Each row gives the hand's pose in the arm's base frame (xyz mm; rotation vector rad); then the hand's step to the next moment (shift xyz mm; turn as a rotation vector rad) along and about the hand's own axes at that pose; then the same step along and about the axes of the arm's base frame.
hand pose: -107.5 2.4 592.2 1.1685 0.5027 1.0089
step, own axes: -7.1 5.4 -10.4 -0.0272 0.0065 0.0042
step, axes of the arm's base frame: -13.7 -0.4 0.1 -0.0126 -0.0251 0.0031
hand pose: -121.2 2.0 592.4 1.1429 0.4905 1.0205
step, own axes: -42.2 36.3 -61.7 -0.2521 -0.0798 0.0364
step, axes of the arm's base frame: -83.0 -2.7 2.7 -0.0617 -0.2397 -0.1000
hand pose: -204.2 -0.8 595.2 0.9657 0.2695 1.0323
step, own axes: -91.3 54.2 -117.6 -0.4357 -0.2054 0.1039
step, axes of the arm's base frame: -151.3 -1.6 -46.9 -0.0413 -0.4476 -0.2018
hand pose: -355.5 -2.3 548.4 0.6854 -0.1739 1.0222
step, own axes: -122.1 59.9 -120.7 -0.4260 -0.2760 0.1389
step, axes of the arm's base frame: -135.4 3.8 -121.3 0.0286 -0.4853 -0.2015
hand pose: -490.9 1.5 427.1 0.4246 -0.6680 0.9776
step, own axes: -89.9 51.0 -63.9 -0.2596 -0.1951 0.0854
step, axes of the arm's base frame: -58.1 9.1 -106.3 0.0404 -0.3097 -0.1232
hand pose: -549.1 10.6 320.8 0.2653 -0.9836 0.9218
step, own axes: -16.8 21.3 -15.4 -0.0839 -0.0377 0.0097
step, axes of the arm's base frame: -11.0 12.6 -26.3 0.0043 -0.0744 -0.0548
